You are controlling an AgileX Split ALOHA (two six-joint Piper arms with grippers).
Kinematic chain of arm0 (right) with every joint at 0, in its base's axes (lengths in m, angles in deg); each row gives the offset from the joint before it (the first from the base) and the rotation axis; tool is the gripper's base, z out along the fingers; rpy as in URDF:
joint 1: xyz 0 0 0.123 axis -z
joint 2: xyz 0 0 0 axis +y
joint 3: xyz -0.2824 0 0.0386 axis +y
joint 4: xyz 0.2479 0 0.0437 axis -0.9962 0 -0.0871
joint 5: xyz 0 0 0 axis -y
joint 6: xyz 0.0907 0 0.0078 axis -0.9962 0 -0.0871
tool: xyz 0 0 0 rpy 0 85 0
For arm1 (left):
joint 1: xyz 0 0 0.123 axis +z
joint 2: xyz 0 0 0 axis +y
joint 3: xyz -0.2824 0 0.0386 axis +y
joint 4: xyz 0.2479 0 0.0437 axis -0.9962 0 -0.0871
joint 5: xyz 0 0 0 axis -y
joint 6: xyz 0.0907 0 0.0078 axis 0.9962 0 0.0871
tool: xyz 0 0 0 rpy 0 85 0
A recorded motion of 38 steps. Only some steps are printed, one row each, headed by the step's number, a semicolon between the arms.
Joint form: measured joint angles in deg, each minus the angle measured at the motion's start. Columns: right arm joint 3, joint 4, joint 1, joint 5, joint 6, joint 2; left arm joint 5, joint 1, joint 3, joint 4, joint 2, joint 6.
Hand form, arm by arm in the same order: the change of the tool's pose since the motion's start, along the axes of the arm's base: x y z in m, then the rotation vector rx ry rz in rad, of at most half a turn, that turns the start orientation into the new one. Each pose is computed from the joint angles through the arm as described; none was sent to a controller.
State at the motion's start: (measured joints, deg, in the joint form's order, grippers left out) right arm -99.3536 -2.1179 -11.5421 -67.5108 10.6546 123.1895; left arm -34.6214 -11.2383 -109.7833 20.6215 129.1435 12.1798
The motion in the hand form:
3: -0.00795 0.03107 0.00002 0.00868 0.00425 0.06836; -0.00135 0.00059 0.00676 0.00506 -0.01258 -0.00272
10: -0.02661 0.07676 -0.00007 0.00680 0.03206 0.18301; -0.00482 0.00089 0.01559 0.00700 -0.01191 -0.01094
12: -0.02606 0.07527 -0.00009 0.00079 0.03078 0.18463; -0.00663 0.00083 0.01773 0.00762 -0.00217 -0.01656
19: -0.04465 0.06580 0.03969 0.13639 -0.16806 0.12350; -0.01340 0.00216 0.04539 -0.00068 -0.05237 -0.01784
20: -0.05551 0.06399 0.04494 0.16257 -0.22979 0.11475; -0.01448 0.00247 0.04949 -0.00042 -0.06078 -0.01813
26: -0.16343 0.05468 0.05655 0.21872 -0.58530 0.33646; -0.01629 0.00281 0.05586 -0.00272 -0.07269 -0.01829
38: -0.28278 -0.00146 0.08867 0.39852 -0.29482 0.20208; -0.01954 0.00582 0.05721 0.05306 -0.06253 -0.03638
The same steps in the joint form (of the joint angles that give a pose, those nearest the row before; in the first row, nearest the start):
3: 0.00 -0.57 -4.10 -0.12 0.00 0.00; -0.14 0.00 0.00 -0.45 -0.78 0.00
10: 0.00 -0.94 -10.50 -1.65 0.22 0.00; -1.41 0.00 0.00 -0.66 -1.91 0.00
12: 0.00 -0.57 -10.36 -1.69 0.33 0.00; -2.36 0.00 0.00 -0.66 -2.25 0.00
19: 9.36 -5.43 -9.27 10.16 0.36 -10.63; -2.62 0.00 0.00 -0.76 -5.41 -0.03
20: 14.07 -6.11 -9.54 15.18 0.36 -14.17; -2.62 0.00 0.00 -0.87 -5.88 -0.03
26: 46.87 -7.13 -16.10 43.20 10.83 -38.89; -2.66 0.00 0.00 -0.87 -6.61 -0.03
38: 58.82 -21.24 -10.15 13.57 10.51 -66.28; -4.29 0.00 0.22 -4.03 -7.22 -0.03

